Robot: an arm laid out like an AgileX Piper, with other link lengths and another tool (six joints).
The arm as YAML. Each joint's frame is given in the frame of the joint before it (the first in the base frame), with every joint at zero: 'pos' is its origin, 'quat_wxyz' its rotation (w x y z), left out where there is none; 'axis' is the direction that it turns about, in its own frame. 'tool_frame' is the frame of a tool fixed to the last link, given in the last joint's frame.
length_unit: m
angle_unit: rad
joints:
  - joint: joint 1
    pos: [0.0, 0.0, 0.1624]
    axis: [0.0, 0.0, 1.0]
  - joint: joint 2
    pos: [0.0, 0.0, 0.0]
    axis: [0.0, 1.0, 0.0]
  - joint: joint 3
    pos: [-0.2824, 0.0, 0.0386]
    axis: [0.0, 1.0, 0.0]
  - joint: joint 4
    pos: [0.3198, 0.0, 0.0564]
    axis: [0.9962, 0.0, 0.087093]
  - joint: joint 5
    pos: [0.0, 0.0, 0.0]
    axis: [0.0, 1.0, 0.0]
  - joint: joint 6
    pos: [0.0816, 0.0, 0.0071]
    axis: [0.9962, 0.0, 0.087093]
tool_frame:
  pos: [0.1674, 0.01, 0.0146]
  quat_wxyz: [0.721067, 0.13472, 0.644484, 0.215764]
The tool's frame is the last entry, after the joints.
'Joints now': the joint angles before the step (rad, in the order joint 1, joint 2, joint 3, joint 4, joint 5, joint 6). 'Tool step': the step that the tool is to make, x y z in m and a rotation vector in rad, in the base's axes. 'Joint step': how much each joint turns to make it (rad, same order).
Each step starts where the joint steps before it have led.
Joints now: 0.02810 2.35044 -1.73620 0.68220 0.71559 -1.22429
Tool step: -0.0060 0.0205 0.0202 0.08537 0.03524 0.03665
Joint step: 0.00025 0.00001 -0.04251 0.06452 0.10514 -0.00912
